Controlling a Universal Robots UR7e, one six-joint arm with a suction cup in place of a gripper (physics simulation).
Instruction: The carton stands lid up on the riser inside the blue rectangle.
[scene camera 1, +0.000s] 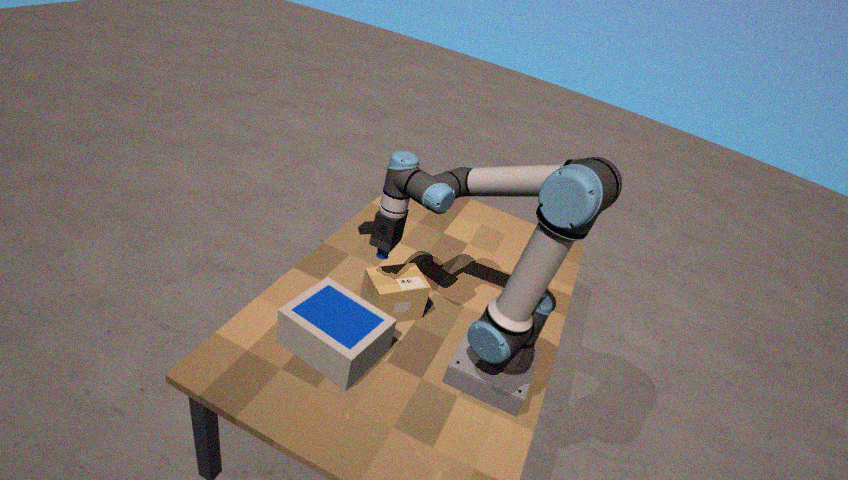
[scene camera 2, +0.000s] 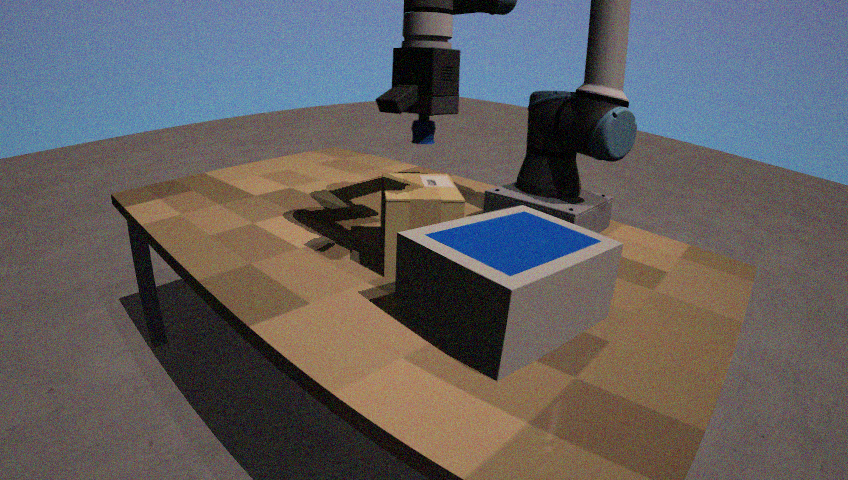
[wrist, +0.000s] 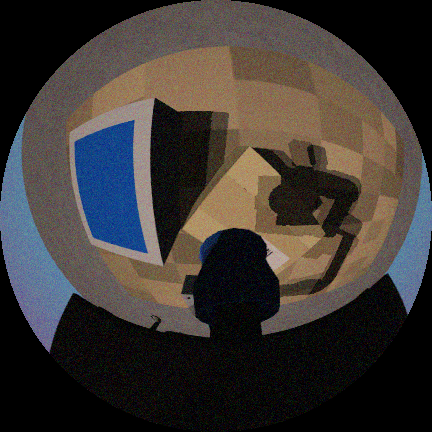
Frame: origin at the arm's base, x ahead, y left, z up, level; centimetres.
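Where they show: hand, tool point: (scene camera 1: 382, 255) (scene camera 2: 423, 142) (wrist: 233, 256); arm's base, link origin: (scene camera 2: 548, 189).
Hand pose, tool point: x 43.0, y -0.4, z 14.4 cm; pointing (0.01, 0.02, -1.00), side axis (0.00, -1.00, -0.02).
Things, the pixels of their top centre, and the offset from my tool point. Level surfaces: height alone.
- tan cardboard carton, top centre: (wrist: 265, 232) (scene camera 2: 420, 185) (scene camera 1: 398, 277) dz -8.5, dx -4.8, dy -4.4 cm
- light grey riser, top centre: (scene camera 2: 518, 238) (wrist: 100, 194) (scene camera 1: 338, 315) dz -9.5, dx +1.8, dy +19.3 cm
- blue rectangle, top centre: (scene camera 2: 518, 238) (wrist: 100, 194) (scene camera 1: 338, 315) dz -9.5, dx +1.8, dy +19.3 cm
- wooden table, surface height: dz -21.5 cm
A tan cardboard carton (scene camera 1: 380, 302) (scene camera 2: 423, 209) (wrist: 235, 182) stands on the table beside the riser, turned at an angle to it. Its upper face bears a white printed label and partly lies in the arm's shadow. The light grey riser (scene camera 1: 309, 349) (scene camera 2: 562, 312) (wrist: 142, 175) has a blue rectangle (scene camera 1: 338, 315) (scene camera 2: 514, 242) (wrist: 107, 187) on its top, with nothing on it. My gripper, a blue suction cup (scene camera 1: 382, 256) (scene camera 2: 423, 141) (wrist: 207, 246), is off and holds nothing. It hangs above the carton, apart from it. Its dark mount hides part of the carton in the wrist view.
The wooden table (scene camera 1: 249, 318) (scene camera 2: 333, 339) (wrist: 275, 102) carries the carton, the riser and the robot's grey base (scene camera 1: 482, 387) (scene camera 2: 595, 215). The base stands near the table's edge, to the right of the carton in scene camera 1. The arm's shadow falls across the table past the carton.
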